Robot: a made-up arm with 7 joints.
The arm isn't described. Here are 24 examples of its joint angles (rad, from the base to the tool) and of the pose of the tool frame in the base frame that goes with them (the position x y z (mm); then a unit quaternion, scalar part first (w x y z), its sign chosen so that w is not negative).
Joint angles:
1: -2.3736 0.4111 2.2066 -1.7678 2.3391 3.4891 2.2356
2: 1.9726 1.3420 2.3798 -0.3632 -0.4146 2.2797 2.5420
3: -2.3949 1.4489 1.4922 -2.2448 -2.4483 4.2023 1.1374
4: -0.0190 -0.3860 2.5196 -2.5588 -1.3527 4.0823 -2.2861
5: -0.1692 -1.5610 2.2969 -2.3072 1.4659 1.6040 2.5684
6: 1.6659 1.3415 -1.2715 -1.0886 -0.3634 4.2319 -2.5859
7: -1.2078 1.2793 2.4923 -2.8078 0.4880 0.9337 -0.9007
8: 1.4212 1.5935 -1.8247 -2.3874 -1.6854 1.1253 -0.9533
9: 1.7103 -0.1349 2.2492 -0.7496 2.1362 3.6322 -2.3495
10: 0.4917 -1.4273 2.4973 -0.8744 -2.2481 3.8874 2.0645
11: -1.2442 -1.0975 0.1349 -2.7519 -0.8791 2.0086 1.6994
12: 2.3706 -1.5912 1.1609 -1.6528 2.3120 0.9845 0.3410
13: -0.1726 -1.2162 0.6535 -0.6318 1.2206 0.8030 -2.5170
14: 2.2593 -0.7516 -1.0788 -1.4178 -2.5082 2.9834 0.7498
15: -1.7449 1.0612 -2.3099 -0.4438 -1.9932 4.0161 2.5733
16: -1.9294 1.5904 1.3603 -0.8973 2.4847 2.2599 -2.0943
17: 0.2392 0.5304 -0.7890 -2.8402 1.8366 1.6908 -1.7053
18: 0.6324 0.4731 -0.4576 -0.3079 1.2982 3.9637 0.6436
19: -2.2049 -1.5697 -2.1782 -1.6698 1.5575 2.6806 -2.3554
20: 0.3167 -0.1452 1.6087 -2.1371 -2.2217 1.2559 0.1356
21: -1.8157 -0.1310 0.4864 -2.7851 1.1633 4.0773 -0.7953
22: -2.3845 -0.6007 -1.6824 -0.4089 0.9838 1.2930 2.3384
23: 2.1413 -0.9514 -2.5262 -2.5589 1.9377 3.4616 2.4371
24: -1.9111 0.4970 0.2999 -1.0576 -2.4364 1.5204 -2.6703
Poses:
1: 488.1 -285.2 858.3 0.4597 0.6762 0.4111 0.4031
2: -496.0 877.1 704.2 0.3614 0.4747 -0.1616 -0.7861
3: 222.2 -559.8 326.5 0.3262 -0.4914 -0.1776 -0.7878
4: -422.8 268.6 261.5 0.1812 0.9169 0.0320 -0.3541
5: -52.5 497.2 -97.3 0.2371 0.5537 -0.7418 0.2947
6: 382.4 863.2 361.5 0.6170 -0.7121 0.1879 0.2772
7: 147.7 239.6 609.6 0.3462 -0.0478 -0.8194 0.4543
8: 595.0 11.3 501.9 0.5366 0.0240 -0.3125 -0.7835
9: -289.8 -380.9 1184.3 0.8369 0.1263 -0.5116 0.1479
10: -901.7 -209.9 75.7 0.1451 0.4390 -0.8860 -0.0356
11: 159.5 -217.6 709.1 0.4097 0.2307 -0.8420 0.2644
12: -73.9 -861.6 580.1 0.2342 -0.3470 0.8764 -0.2379
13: -775.8 398.7 929.5 0.3259 -0.4930 0.8067 0.0010
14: 538.9 226.3 1001.5 0.0730 0.3385 0.3980 0.8495
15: -327.1 -719.8 907.5 0.6721 0.4500 -0.5004 -0.3087
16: 161.0 -1009.9 177.7 0.1012 0.1300 0.5228 -0.8364
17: 257.3 -236.9 104.0 0.4590 -0.8192 0.2597 -0.2253
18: 495.7 242.4 1142.2 0.7404 0.0621 0.3370 -0.5782
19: -132.6 735.0 -113.5 0.6475 -0.4783 -0.5855 0.0953
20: -259.1 643.2 558.1 0.6408 0.1313 0.3248 0.6832
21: 69.2 -400.3 402.0 0.5576 0.4725 -0.6674 0.1431
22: 267.1 599.9 1184.4 0.0553 0.6785 0.1337 -0.7202
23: 362.4 -122.3 14.5 0.1988 -0.7392 -0.6426 -0.0328
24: -139.0 -902.6 812.0 0.5092 -0.3775 -0.1666 0.7553
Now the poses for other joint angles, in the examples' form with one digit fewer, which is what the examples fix.
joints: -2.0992 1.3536 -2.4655 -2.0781 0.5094 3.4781 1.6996
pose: -446 9 916 0.945 -0.307 -0.107 0.025
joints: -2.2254 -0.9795 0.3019 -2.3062 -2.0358 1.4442 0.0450
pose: 6 -297 913 0.518 0.083 -0.432 -0.733
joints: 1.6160 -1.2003 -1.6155 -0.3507 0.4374 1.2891 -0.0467
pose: 267 -974 706 0.616 -0.643 0.116 -0.440
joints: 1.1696 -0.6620 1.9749 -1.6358 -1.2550 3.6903 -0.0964
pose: -747 -304 580 0.431 0.754 -0.367 -0.335
